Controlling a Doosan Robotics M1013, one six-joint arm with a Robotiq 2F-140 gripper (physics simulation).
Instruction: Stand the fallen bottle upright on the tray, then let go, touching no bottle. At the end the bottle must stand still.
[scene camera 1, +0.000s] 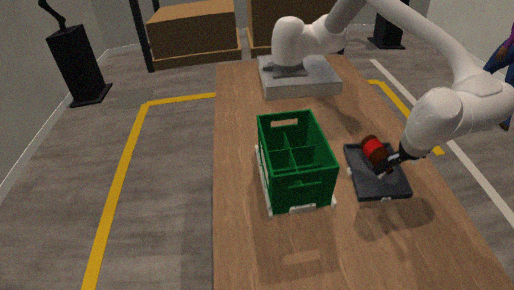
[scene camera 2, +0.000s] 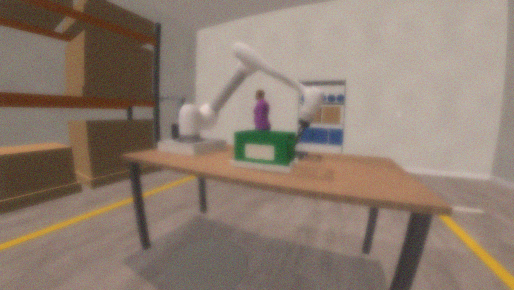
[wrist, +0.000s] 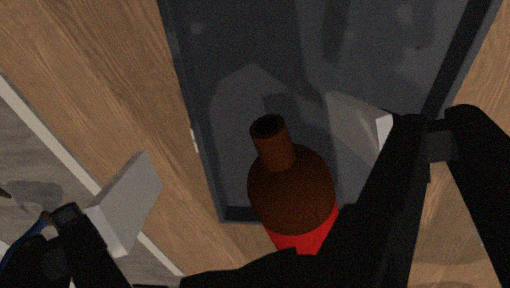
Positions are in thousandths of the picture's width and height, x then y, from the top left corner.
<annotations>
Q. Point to the gripper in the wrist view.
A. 472, 491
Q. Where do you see a brown bottle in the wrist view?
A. At 568, 648
</annotations>
